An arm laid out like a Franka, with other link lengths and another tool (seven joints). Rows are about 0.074 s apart.
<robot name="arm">
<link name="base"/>
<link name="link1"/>
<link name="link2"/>
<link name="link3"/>
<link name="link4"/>
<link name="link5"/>
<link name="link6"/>
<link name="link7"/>
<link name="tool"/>
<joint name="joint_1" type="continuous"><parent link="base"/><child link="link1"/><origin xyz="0 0 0.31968" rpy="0 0 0"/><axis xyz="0 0 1"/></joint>
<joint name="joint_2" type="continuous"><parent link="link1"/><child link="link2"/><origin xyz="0 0 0" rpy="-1.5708 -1.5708 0"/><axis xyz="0 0 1"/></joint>
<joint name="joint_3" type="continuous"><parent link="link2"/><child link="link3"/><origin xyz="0.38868 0 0" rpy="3.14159 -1.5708 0"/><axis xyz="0 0 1"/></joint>
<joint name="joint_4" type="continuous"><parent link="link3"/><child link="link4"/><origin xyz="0 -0.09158 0" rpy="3.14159 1.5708 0"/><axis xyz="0 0 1"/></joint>
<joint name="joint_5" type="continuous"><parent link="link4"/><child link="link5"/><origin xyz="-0.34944 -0.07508 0" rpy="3.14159 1.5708 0"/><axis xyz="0 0 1"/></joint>
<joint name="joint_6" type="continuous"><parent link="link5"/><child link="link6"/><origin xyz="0 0 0" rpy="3.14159 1.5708 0"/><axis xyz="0 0 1"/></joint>
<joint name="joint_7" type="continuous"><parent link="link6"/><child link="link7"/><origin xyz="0 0.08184 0" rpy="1.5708 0 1.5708"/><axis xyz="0 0 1"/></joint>
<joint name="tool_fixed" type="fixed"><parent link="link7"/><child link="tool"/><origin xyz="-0.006 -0.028 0.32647" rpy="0 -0.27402 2.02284"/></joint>
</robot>
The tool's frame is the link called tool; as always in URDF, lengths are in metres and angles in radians. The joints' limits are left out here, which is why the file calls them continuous.
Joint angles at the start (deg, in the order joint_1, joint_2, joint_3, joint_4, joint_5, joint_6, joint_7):
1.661 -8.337 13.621 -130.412 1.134 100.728 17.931
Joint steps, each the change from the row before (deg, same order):
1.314 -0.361 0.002 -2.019 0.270 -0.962 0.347
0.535 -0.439 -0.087 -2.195 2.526 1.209 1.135
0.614 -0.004 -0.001 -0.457 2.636 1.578 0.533
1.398 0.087 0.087 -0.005 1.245 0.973 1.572
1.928 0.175 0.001 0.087 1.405 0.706 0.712
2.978 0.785 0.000 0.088 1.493 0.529 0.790
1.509 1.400 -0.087 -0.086 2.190 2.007 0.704
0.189 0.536 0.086 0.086 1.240 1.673 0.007
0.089 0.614 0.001 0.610 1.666 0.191 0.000
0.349 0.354 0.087 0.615 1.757 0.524 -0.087
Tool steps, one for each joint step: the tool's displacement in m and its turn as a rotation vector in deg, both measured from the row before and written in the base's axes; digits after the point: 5 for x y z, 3 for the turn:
-0.02343 0.00211 -0.00729 -0.695 2.526 0.762
-0.01308 0.01183 -0.00862 1.272 0.919 -2.109
0.00140 0.01768 -0.00223 2.089 -0.558 -1.495
0.00079 0.01494 -0.00074 0.550 -0.624 -0.755
-0.00255 0.01768 0.00000 0.987 -0.248 0.387
-0.00887 0.02246 -0.00279 0.868 0.605 1.308
0.00080 0.02022 -0.00712 1.607 0.242 -0.831
0.00666 0.01032 -0.00220 1.279 -0.737 -0.767
0.00263 0.01064 0.00172 1.366 0.410 -0.976
0.00340 0.01331 0.00332 1.598 -0.132 -0.678

